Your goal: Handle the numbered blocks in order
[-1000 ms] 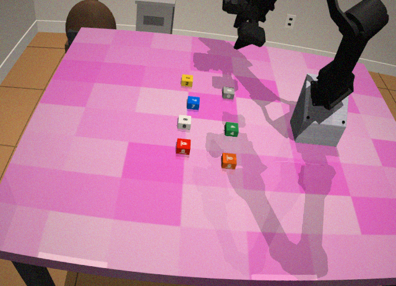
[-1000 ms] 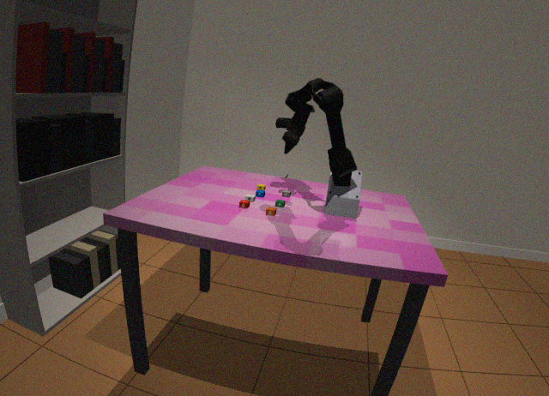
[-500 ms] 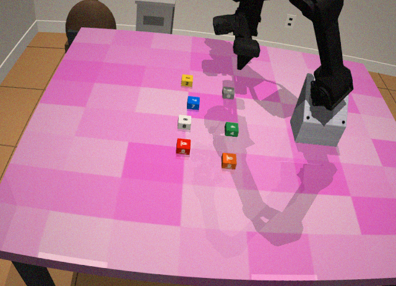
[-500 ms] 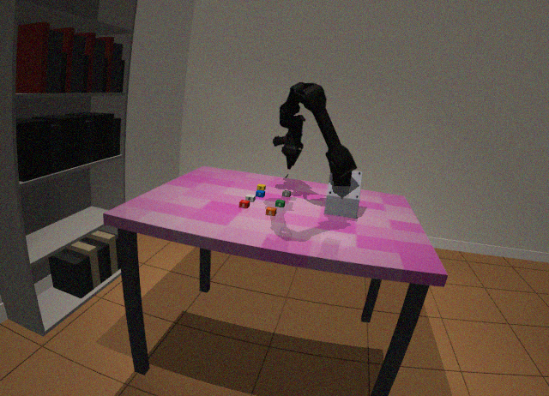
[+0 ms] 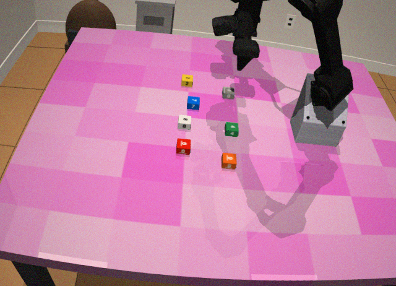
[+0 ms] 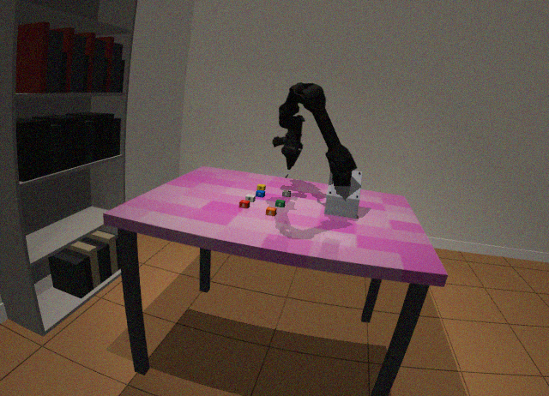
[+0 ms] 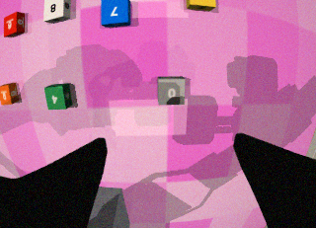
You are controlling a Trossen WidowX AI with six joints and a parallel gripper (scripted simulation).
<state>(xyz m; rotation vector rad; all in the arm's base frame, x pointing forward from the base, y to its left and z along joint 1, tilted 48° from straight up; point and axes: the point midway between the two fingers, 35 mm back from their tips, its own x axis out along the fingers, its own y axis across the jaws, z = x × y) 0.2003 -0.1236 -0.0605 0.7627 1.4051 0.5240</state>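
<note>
The grey block lies 110 mm below my gripper tip and 10 mm to the right of it. From my gripper tip the other things lie so: yellow block (120 mm ahead, 110 mm below, 60 mm to the right); then blue block (110 mm below, 110 mm ahead, 40 mm to the left); then green block (140 mm to the left, 110 mm below, 20 mm ahead).
</note>
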